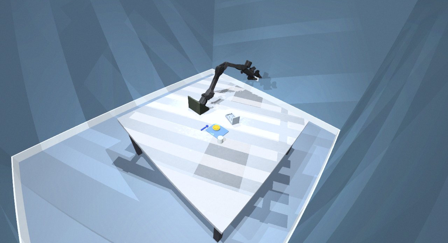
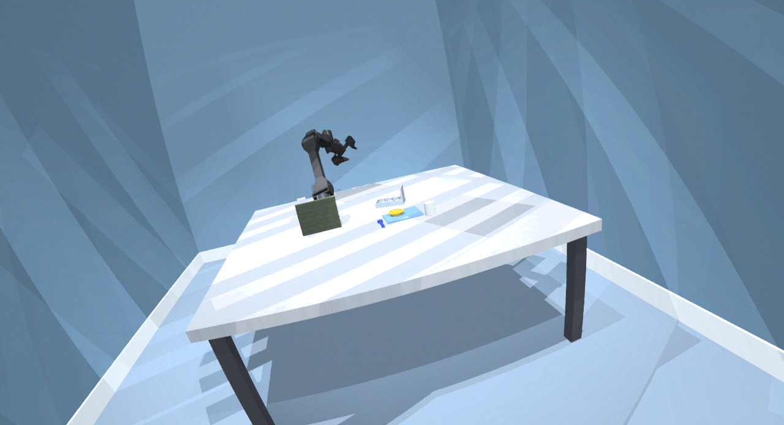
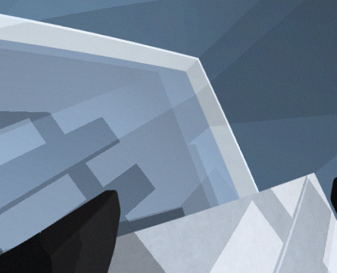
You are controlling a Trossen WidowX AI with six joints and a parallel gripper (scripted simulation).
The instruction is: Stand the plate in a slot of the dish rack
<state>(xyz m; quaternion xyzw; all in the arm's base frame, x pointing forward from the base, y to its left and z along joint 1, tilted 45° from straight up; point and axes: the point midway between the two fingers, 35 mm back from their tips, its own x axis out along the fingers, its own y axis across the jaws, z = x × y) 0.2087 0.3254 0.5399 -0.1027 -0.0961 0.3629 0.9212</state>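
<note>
Now: the yellow plate 730 mm to the right of my gripper tip, 190 mm below it and 40 mm ahead of it. The rest, counted from my gripper tip: grey dish rack: 540 mm to the right, 180 mm below, 60 mm ahead; then light blue mat: 740 mm to the right, 200 mm below, 60 mm ahead; then blue spoon: 780 mm to the right, 200 mm below, 40 mm behind.
</note>
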